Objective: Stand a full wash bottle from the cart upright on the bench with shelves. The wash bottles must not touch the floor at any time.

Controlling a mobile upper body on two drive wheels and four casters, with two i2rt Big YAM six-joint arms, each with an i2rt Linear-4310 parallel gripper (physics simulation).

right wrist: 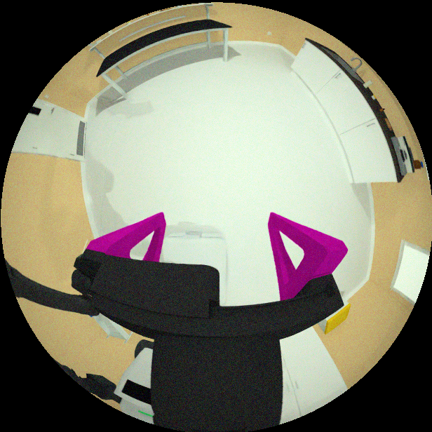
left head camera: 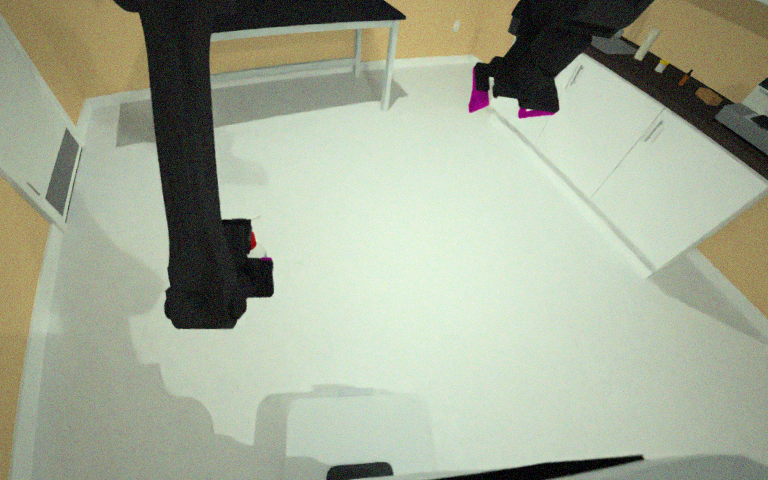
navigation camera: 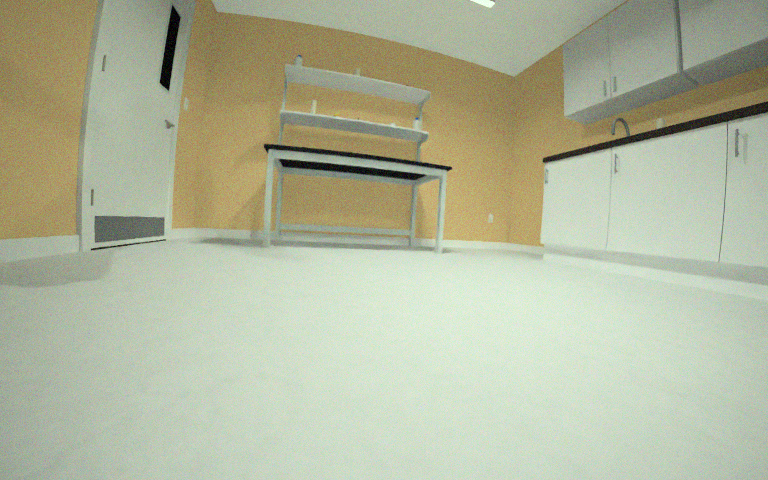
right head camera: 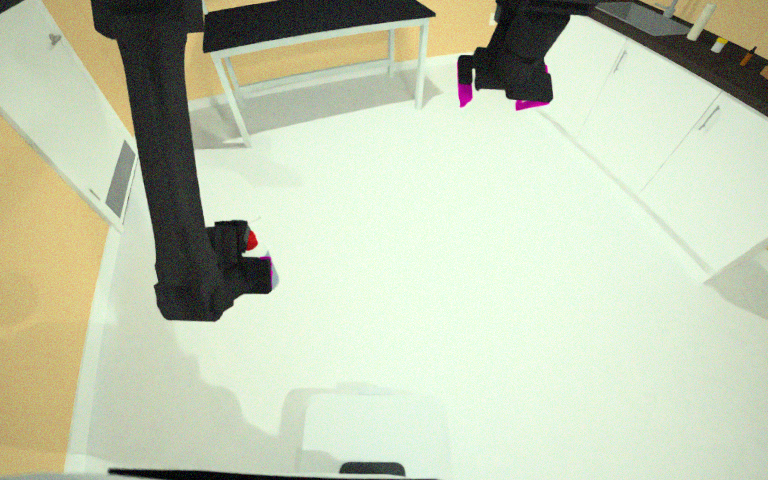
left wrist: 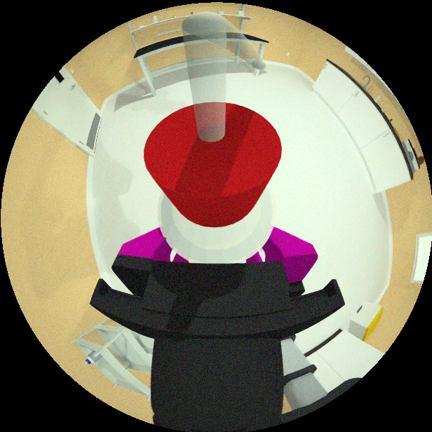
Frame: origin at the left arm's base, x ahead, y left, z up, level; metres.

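Seen in the pictures: left gripper, fingertip midpoint: (right head camera: 262, 267); right gripper, fingertip midpoint: (left head camera: 494, 112) (right head camera: 488, 105).
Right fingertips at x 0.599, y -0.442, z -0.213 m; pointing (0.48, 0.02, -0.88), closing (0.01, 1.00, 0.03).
A point is followed by its place in that frame.
My left gripper (left head camera: 261, 252) (right head camera: 261, 252) @[x 0.454, y 0.001, z -0.503 m] (left wrist: 217, 217) is shut on a wash bottle (left head camera: 253, 241) @[x 0.453, y -0.013, z -0.409 m] (right head camera: 252, 240) @[x 0.452, y -0.012, z -0.404 m] (left wrist: 212, 170) with a red cap, a whitish body and a clear bent nozzle. It holds the bottle roughly upright above the floor. Fingers and arm hide much of its body. My right gripper (left head camera: 505, 107) @[x 0.599, y -0.442, z -0.213 m] (right head camera: 498, 104) @[x 0.599, y -0.442, z -0.213 m] (right wrist: 216, 217) is open and empty. The bench (left head camera: 305, 11) @[x 2.498, y 0.074, z -0.648 m] (right head camera: 317, 19) @[x 2.454, y 0.188, z -0.648 m] (left wrist: 165, 45) (right wrist: 165, 35) (navigation camera: 356, 156) @[x 2.286, y 0.175, z -0.673 m] has a black top and stands against the far wall. The cart (left wrist: 112, 367) shows at the lower left of the left wrist view, with a blue-capped bottle (left wrist: 90, 360) on it.
Two shelves (navigation camera: 356, 84) (navigation camera: 351, 125) above the bench hold small items. A white cabinet row (left head camera: 617, 130) @[x 1.570, y -1.800, z -0.796 m] (right head camera: 651, 118) @[x 1.644, y -1.774, z -0.841 m] (navigation camera: 668, 192) @[x 1.678, y -1.762, z -0.886 m] with a dark counter runs along the right wall. A white door (right head camera: 62, 101) @[x 1.666, y 1.568, z -0.720 m] (navigation camera: 133, 130) @[x 1.603, y 1.546, z -0.658 m] stands at the left. Floor lies between robot and bench.
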